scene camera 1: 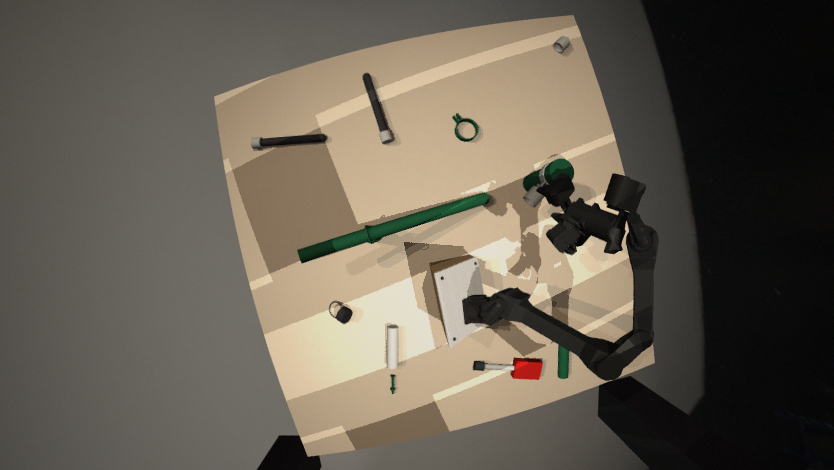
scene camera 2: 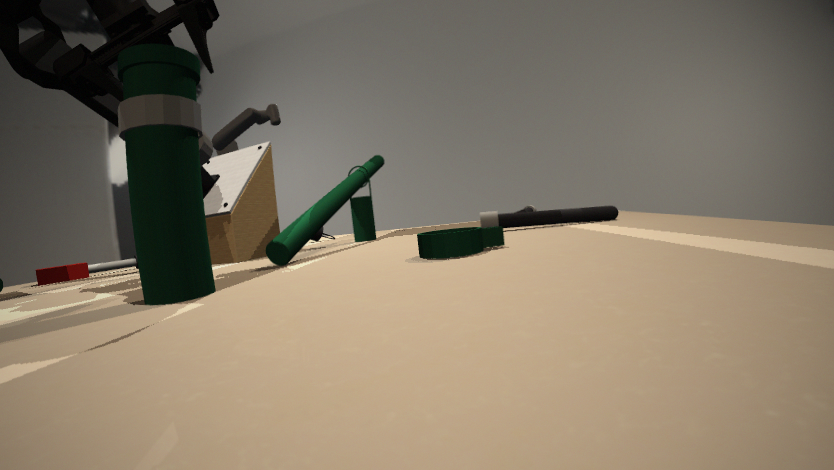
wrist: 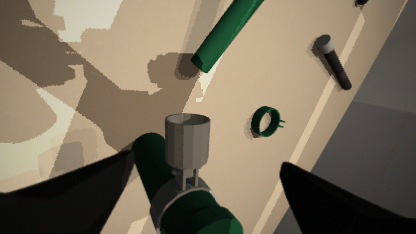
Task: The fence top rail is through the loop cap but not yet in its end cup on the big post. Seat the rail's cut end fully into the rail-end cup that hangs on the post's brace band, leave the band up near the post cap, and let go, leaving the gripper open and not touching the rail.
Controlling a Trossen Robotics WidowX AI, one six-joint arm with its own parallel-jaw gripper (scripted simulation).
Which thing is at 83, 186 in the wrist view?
My gripper.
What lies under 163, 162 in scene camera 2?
A big green post.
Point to a green top rail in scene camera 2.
280, 250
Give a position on a green top rail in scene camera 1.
At 387, 228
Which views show the red-handled tool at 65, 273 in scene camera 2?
Scene camera 1 and scene camera 2 only.
